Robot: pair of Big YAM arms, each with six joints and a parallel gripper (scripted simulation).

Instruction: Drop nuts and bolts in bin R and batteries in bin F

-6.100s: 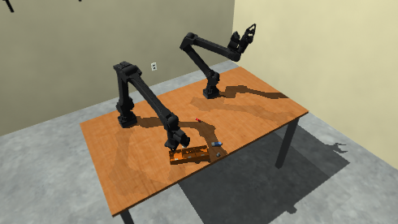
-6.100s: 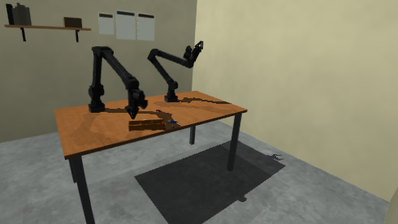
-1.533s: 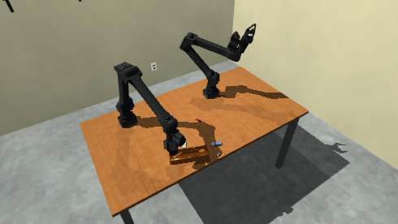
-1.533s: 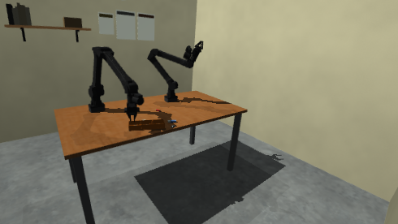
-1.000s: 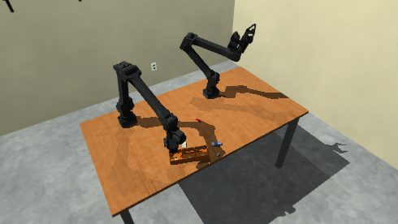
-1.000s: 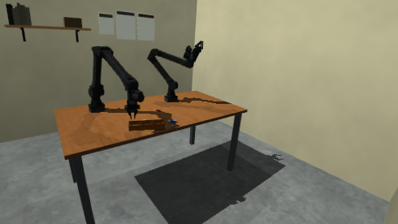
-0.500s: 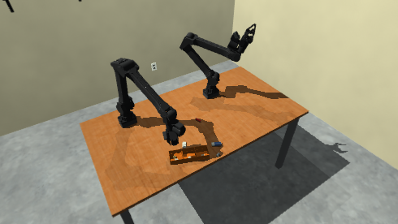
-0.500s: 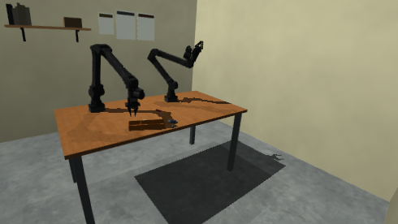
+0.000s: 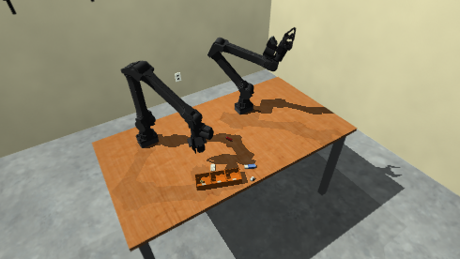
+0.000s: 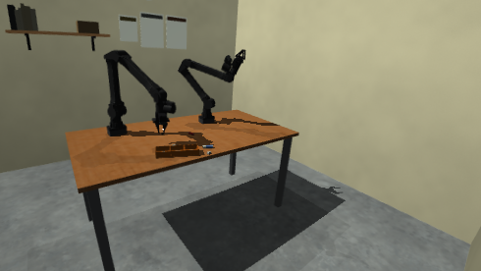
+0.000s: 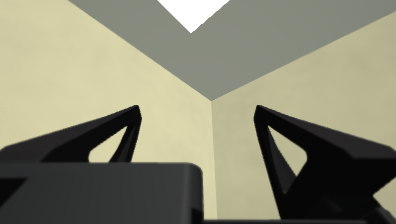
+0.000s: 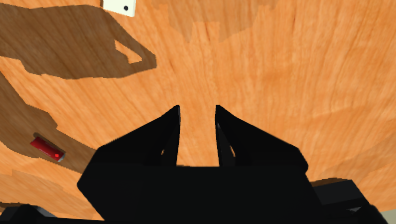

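Right now the dark nut is 170 mm behind my right hand, 70 mm below it and 60 mm to the left of it. The rest, counted from my right hand: brass nut 160 mm ahead, 70 mm below, 50 mm to the right; then orange bin unit 200 mm ahead, 60 mm below, 30 mm to the left; then white domino 90 mm ahead, 70 mm below, 50 mm to the left.
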